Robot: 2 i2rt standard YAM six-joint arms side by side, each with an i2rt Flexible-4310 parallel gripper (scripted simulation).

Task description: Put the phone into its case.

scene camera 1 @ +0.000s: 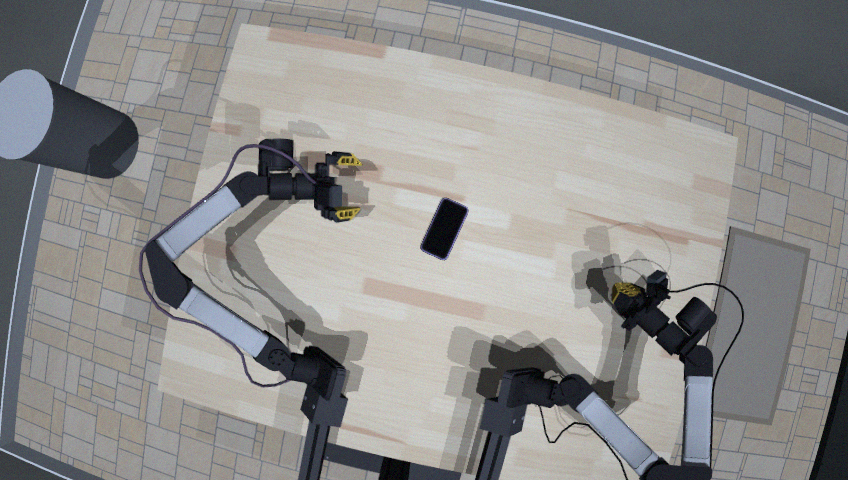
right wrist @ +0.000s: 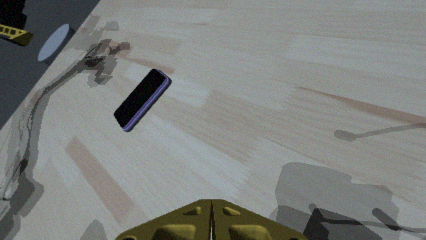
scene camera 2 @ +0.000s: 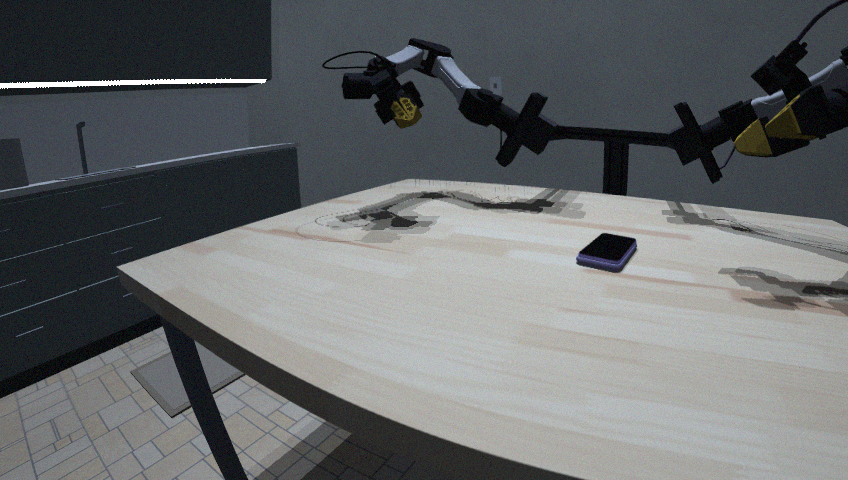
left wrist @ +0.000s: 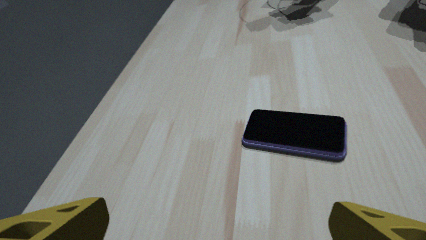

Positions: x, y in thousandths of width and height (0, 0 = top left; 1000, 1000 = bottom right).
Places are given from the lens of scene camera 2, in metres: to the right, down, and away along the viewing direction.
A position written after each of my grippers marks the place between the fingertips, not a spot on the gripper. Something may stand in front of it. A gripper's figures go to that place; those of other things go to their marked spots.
my left gripper (scene camera 2: 884, 291): 0.45, -0.14, 0.40
my right gripper (scene camera 2: 488, 255): -0.02, -0.24, 0.76
black phone (scene camera 2: 719, 518): 0.30, 0.01, 0.57
